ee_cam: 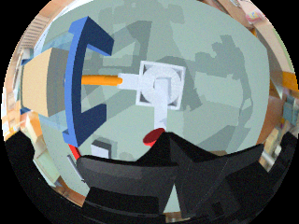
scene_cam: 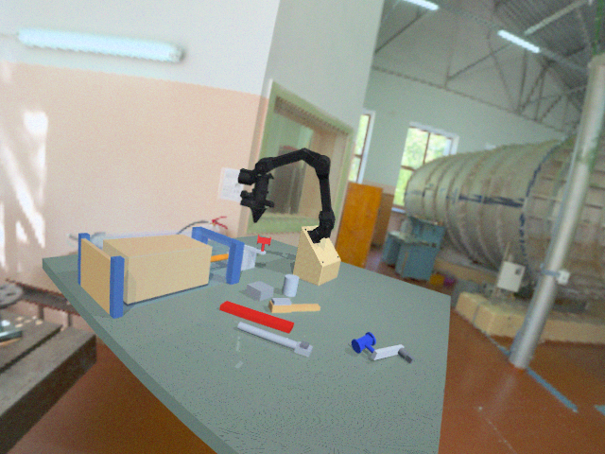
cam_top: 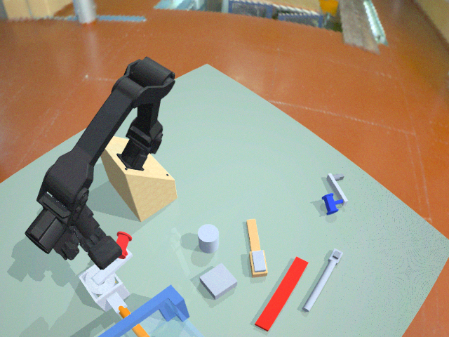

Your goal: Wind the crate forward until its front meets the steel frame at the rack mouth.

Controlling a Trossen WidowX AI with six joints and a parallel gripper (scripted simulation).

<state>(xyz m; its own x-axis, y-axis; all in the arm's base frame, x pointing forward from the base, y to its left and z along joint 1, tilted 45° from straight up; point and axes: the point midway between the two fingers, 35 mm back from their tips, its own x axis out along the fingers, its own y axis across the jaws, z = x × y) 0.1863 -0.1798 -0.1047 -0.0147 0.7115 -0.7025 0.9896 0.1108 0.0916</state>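
The red knob is 1 cm behind my gripper tip, 6 cm to the left of it and 8 cm below it. Round my gripper tip: pale grey winch: 1 cm behind, 5 cm to the right, 18 cm below; then winch handle: 1 cm behind, 2 cm to the left, 11 cm below; then blue frame: 16 cm ahead, 4 cm to the right, 11 cm below.
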